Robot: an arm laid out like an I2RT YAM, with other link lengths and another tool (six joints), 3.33 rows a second.
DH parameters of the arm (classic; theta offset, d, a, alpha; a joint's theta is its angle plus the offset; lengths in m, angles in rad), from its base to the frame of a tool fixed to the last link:
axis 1: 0 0.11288 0.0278 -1.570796
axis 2: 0 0 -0.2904 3.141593
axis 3: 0.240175 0 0.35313 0
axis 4: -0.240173 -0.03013 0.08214 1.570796
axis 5: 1.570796 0.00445 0 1.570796
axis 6: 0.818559 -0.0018 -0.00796 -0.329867
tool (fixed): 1.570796 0.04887 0 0
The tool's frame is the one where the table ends.
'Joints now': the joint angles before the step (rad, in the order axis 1, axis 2, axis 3, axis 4, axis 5, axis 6). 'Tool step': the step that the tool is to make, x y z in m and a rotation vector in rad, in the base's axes. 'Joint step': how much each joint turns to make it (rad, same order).
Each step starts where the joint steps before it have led.
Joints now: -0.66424, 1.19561, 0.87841, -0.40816, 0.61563, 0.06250
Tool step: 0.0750, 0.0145, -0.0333, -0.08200, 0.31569, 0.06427
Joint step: 0.16446, 0.28525, 0.16092, -0.00429, 0.24139, -0.13488
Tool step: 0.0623, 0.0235, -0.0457, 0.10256, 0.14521, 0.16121
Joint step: 0.10332, 0.24315, 0.14747, -0.04824, -0.05847, -0.04245
